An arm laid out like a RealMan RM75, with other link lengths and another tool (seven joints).
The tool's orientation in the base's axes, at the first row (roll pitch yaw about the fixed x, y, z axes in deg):
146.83, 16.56, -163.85
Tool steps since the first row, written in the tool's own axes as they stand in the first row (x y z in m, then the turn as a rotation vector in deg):
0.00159, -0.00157, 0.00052, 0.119, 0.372, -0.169
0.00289, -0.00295, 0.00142, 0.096, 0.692, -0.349
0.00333, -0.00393, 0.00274, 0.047, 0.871, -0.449
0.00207, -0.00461, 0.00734, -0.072, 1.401, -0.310
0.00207, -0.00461, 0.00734, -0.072, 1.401, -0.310
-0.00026, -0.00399, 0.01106, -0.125, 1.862, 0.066
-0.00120, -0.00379, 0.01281, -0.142, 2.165, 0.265
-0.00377, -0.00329, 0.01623, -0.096, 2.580, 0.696
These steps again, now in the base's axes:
-0.00082, -0.00131, -0.00169, -0.265, 0.151, 0.297
-0.00142, -0.00217, -0.00351, -0.380, 0.294, 0.616
-0.00135, -0.00226, -0.00521, -0.411, 0.384, 0.804
0.00042, 0.00029, -0.00890, -0.494, 0.901, 1.004
0.00042, 0.00029, -0.00890, -0.494, 0.901, 1.004
0.00262, 0.00358, -0.01089, -0.592, 1.489, 0.959
0.00354, 0.00502, -0.01192, -0.677, 1.842, 0.963
0.00598, 0.00811, -0.01367, -0.845, 2.400, 0.822

